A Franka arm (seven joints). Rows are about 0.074 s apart.
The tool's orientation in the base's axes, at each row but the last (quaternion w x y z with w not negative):
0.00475, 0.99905, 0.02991, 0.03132
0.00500, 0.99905, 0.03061, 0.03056
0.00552, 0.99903, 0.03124, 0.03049
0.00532, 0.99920, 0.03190, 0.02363
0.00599, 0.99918, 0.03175, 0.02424
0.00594, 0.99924, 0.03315, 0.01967
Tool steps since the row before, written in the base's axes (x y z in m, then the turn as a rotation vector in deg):
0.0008, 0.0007, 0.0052, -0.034, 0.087, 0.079
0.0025, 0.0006, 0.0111, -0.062, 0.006, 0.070
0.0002, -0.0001, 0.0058, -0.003, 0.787, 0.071
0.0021, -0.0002, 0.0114, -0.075, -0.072, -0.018
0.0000, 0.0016, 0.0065, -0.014, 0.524, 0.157
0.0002, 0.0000, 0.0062, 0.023, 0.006, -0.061
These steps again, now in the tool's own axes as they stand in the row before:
0.0012, -0.0006, -0.0051, -0.024, -0.088, -0.082
0.0032, -0.0003, -0.0109, -0.057, -0.009, -0.074
0.0005, 0.0002, -0.0058, 0.051, -0.785, -0.078
0.0026, 0.0005, -0.0113, -0.080, 0.067, 0.015
0.0004, -0.0015, -0.0065, 0.027, -0.522, -0.163
0.0004, 0.0001, -0.0062, 0.021, -0.005, 0.062

